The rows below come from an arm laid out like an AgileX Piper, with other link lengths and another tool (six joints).
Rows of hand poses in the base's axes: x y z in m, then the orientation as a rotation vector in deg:
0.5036 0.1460 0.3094 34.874 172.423 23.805
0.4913 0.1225 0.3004 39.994 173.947 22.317
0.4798 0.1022 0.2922 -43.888 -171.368 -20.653
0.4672 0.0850 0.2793 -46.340 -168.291 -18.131
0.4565 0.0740 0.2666 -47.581 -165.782 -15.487
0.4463 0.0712 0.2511 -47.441 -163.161 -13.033
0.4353 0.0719 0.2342 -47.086 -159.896 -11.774
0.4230 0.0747 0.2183 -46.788 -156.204 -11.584
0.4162 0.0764 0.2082 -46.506 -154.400 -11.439
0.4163 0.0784 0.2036 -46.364 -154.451 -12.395
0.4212 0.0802 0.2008 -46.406 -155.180 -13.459
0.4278 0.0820 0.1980 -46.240 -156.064 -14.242
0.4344 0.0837 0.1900 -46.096 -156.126 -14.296
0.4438 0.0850 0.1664 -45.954 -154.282 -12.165
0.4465 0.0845 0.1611 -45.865 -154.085 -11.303
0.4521 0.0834 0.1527 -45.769 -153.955 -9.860
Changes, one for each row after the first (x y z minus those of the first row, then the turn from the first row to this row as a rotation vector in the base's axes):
-0.0123 -0.0235 -0.0090 -0.523 2.903 -2.686
-0.0238 -0.0438 -0.0172 -0.894 5.412 -5.226
-0.0364 -0.0610 -0.0301 -1.696 8.497 -6.945
-0.0471 -0.0720 -0.0428 -2.733 11.234 -7.895
-0.0573 -0.0748 -0.0583 -3.621 14.260 -7.952
-0.0683 -0.0741 -0.0752 -3.611 17.673 -7.897
-0.0806 -0.0713 -0.0911 -2.805 21.255 -7.906
-0.0874 -0.0696 -0.1012 -2.439 23.042 -7.819
-0.0873 -0.0676 -0.1058 -1.804 22.815 -7.705
-0.0824 -0.0658 -0.1086 -1.280 21.886 -7.680
-0.0758 -0.0640 -0.1114 -0.983 20.909 -7.503
-0.0692 -0.0623 -0.1194 -0.958 20.865 -7.398
-0.0598 -0.0610 -0.1430 -1.902 23.101 -7.427
-0.0571 -0.0615 -0.1483 -2.430 23.489 -7.384
-0.0515 -0.0626 -0.1567 -3.371 23.930 -7.340

